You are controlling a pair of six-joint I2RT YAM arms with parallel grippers.
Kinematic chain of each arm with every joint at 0, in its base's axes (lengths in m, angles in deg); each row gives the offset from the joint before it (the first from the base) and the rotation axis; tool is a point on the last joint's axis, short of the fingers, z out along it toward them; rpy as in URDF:
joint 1: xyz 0 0 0.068 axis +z
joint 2: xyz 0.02 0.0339 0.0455 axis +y
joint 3: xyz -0.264 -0.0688 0 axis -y
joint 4: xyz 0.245 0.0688 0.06 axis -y
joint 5: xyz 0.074 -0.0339 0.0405 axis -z
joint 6: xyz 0.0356 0 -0.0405 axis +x
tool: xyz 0 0 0 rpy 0 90 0
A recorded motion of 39 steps. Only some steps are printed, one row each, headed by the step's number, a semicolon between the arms.
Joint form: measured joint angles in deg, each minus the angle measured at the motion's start. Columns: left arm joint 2, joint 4, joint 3, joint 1, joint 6, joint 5; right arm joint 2, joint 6, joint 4, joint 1, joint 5, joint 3.
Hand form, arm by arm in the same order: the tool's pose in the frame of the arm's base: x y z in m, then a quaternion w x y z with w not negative. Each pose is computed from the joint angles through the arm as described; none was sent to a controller.
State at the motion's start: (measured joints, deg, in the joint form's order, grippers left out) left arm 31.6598 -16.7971 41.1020 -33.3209 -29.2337 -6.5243; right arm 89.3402 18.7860 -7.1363 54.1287 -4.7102 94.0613
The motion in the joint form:
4: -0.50 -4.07 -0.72 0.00 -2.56 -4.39; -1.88 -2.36 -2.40 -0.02 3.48 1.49
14: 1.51 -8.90 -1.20 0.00 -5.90 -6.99; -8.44 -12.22 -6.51 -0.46 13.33 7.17
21: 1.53 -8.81 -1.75 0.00 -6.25 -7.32; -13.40 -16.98 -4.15 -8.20 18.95 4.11
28: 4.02 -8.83 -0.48 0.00 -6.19 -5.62; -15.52 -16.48 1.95 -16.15 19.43 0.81
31: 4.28 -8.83 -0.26 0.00 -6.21 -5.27; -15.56 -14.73 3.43 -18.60 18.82 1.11
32: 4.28 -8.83 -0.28 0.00 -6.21 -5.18; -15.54 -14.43 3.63 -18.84 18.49 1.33
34: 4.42 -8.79 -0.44 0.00 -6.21 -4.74; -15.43 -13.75 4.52 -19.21 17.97 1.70
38: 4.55 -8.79 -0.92 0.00 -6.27 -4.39; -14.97 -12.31 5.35 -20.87 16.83 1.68
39: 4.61 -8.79 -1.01 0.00 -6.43 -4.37; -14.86 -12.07 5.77 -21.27 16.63 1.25
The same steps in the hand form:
4: 0.1149 -0.0674 0.3266 0.56971 -0.04979 0.77241 -0.27628; 0.2057 0.2856 0.4684 0.56553 -0.23830 0.67514 0.40935
14: 0.1199 -0.0689 0.3109 0.53087 -0.08113 0.80710 -0.24532; 0.1794 0.2350 0.5283 0.66950 -0.21336 0.63002 0.33062
21: 0.1205 -0.0690 0.3078 0.52864 -0.08489 0.80896 -0.24275; 0.1916 0.1854 0.5384 0.73184 -0.14860 0.62121 0.23755
28: 0.1263 -0.0741 0.3099 0.51586 -0.07515 0.81671 -0.24743; 0.2088 0.1515 0.5407 0.76954 -0.08580 0.60037 0.20001
31: 0.1269 -0.0747 0.3106 0.51433 -0.07355 0.81719 -0.24951; 0.2133 0.1416 0.5452 0.77849 -0.06336 0.59049 0.20314
32: 0.1269 -0.0748 0.3105 0.51390 -0.07309 0.81736 -0.24998; 0.2133 0.1406 0.5467 0.77988 -0.06187 0.58773 0.20624
34: 0.1273 -0.0753 0.3093 0.51084 -0.07077 0.81900 -0.25154; 0.2133 0.1390 0.5498 0.78396 -0.05735 0.57999 0.21385
38: 0.1278 -0.0760 0.3061 0.50598 -0.06912 0.82224 -0.25126; 0.2196 0.1351 0.5494 0.78483 -0.04887 0.57771 0.21888
39: 0.1280 -0.0761 0.3055 0.50471 -0.07008 0.82289 -0.25142; 0.2221 0.1347 0.5473 0.78440 -0.04730 0.57857 0.21849

